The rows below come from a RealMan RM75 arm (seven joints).
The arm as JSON. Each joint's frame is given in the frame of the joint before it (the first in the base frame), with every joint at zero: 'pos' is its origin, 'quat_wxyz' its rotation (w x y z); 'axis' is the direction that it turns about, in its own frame. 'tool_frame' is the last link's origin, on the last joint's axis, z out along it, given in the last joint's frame.
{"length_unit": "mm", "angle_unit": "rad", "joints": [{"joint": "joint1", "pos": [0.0, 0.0, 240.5], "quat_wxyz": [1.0, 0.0, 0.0, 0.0], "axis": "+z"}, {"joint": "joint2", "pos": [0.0, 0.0, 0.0], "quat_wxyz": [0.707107, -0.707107, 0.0, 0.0], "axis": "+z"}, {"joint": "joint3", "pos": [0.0, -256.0, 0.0], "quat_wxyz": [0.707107, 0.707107, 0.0, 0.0], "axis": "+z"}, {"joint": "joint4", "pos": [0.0, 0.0, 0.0], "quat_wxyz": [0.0, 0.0, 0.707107, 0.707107], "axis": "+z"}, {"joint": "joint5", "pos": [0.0, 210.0, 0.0], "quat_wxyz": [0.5, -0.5, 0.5, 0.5], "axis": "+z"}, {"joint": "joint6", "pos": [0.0, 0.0, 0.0], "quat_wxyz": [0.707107, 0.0, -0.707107, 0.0], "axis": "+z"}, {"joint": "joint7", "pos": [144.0, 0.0, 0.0], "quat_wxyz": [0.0, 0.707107, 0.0, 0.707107], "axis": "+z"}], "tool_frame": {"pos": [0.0, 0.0, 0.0], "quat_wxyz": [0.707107, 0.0, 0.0, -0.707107]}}
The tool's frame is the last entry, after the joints.
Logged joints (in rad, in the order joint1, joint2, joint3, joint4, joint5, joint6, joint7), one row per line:
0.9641 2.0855 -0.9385 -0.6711 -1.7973 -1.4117 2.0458
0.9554 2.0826 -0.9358 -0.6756 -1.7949 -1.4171 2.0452
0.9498 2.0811 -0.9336 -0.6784 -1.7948 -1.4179 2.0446
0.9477 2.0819 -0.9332 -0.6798 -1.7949 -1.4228 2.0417
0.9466 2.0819 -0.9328 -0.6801 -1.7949 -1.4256 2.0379
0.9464 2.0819 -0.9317 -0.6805 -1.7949 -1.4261 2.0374
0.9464 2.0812 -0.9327 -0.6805 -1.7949 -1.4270 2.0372
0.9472 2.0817 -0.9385 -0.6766 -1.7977 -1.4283 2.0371
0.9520 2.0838 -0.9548 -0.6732 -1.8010 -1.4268 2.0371
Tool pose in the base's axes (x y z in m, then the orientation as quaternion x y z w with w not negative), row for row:
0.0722 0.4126 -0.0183 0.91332 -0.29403 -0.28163 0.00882
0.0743 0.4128 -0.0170 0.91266 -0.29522 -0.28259 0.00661
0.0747 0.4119 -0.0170 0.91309 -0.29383 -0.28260 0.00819
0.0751 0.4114 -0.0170 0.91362 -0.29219 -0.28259 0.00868
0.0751 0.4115 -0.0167 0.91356 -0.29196 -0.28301 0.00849
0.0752 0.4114 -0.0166 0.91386 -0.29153 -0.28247 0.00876
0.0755 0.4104 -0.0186 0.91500 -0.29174 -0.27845 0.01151
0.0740 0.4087 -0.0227 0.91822 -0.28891 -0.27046 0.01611
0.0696 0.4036 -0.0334 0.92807 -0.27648 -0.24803 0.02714
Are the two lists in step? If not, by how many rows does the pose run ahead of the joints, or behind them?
The pose runs 1 row ahead of the joints: the pose in row i belongs to the joints in row i + 1.
